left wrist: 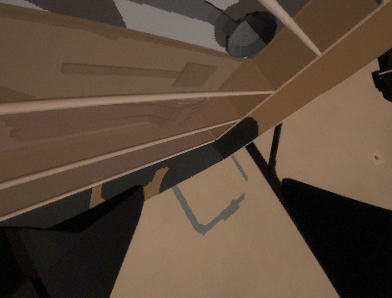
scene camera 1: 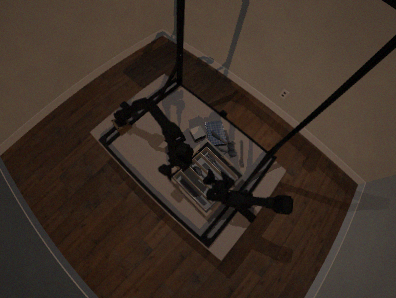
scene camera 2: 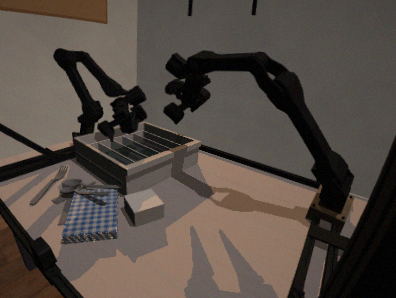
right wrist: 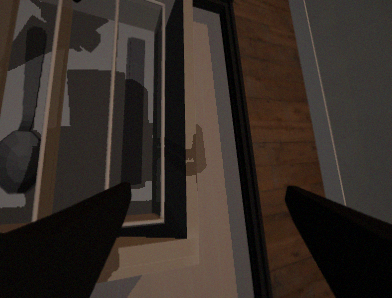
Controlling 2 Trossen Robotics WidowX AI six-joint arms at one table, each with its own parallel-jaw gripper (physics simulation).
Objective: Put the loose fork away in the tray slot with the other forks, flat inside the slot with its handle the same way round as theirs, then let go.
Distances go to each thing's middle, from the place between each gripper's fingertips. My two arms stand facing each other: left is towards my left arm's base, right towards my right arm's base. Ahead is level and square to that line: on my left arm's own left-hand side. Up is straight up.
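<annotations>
My right hand is 13 cm to the right of the wooden cutlery tray (scene camera 2: 130, 148), 11 cm past it and 15 cm above it. As for the wooden cutlery tray and my left hand, the tray is 5 cm ahead of my left hand, 2 cm to the right of it and 8 cm below it. Going by its middle, the wooden cutlery tray is nearer to my left hand than to my right hand.
</annotations>
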